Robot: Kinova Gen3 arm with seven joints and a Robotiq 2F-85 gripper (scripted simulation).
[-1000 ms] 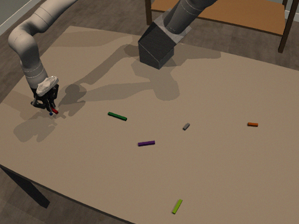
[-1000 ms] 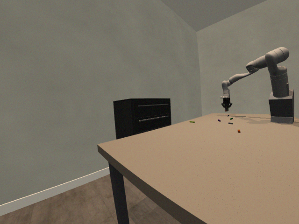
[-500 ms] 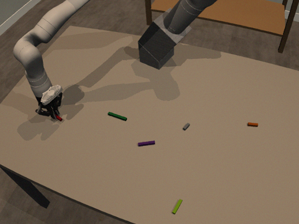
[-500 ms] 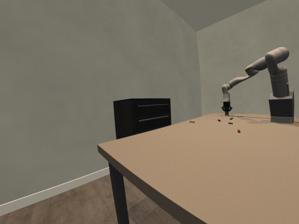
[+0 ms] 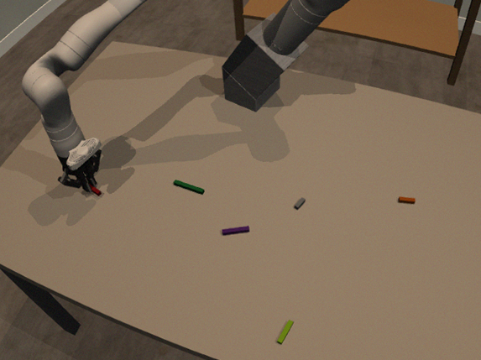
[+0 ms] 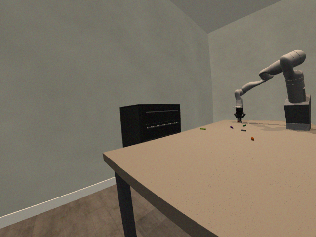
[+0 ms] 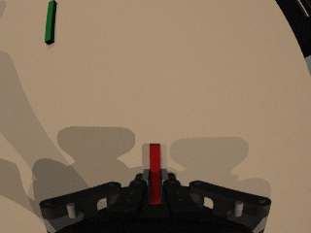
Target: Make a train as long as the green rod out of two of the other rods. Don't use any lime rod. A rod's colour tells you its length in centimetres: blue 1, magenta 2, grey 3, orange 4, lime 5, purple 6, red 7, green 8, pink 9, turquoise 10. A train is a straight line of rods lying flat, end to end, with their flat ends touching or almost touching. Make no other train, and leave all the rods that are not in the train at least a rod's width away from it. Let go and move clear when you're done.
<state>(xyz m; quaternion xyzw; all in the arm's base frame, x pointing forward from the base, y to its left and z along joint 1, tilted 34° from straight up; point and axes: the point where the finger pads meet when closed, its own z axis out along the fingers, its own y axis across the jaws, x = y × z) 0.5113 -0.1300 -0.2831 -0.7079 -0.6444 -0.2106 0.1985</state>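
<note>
My hand is 10 mm above the red rod. The rest, counted from my hand: green rod (130 mm behind, 220 mm to the left, 30 mm below); then blue rod (40 mm to the right, 30 mm below); then purple rod (80 mm behind, 380 mm to the left, 30 mm below).
</note>
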